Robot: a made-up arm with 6 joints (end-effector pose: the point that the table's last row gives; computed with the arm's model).
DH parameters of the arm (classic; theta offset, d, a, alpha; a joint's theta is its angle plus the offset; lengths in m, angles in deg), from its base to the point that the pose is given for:
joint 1: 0 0.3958 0.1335 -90
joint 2: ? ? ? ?
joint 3: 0 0 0.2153 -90
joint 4: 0 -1.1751 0 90
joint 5: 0 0 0 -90
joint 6: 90 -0.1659 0 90
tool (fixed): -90 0 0 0
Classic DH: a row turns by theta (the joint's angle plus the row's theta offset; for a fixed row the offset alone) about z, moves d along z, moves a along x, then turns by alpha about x.
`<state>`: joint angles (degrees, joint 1 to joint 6).
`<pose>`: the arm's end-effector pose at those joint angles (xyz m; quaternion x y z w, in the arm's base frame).
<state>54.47 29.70 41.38 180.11 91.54 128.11</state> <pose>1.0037 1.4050 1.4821 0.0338 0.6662 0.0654 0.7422</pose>
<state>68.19 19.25 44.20 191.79 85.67 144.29</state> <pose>0.5856 1.3724 1.8156 -0.0819 0.4912 0.2738 0.8228</pose>
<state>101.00 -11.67 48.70 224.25 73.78 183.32</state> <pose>0.0208 0.4756 2.4105 -0.2014 -0.0586 0.4878 0.8474</pose>
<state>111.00 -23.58 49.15 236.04 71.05 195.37</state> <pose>0.1188 0.0538 2.4523 -0.1875 -0.1900 0.4532 0.8505</pose>
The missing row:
joint 2: -90 0 0.922 180
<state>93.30 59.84 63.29 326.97 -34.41 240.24</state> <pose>-0.1795 2.2254 1.0744 0.4899 0.8222 0.0479 0.2859</pose>
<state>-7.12 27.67 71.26 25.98 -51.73 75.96</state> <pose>1.4015 -0.2326 2.1646 -0.7063 0.2010 -0.1300 0.6662</pose>
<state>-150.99 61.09 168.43 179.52 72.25 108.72</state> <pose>-0.4546 -0.2536 1.9944 -0.0957 -0.5986 -0.7053 0.3674</pose>
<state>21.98 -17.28 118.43 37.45 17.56 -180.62</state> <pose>-1.1917 -0.4482 2.0246 -0.2673 0.2235 -0.9372 0.0151</pose>
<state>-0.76 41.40 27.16 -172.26 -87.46 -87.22</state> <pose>1.9828 -0.0040 1.1644 -0.6122 -0.4442 -0.3982 0.5189</pose>
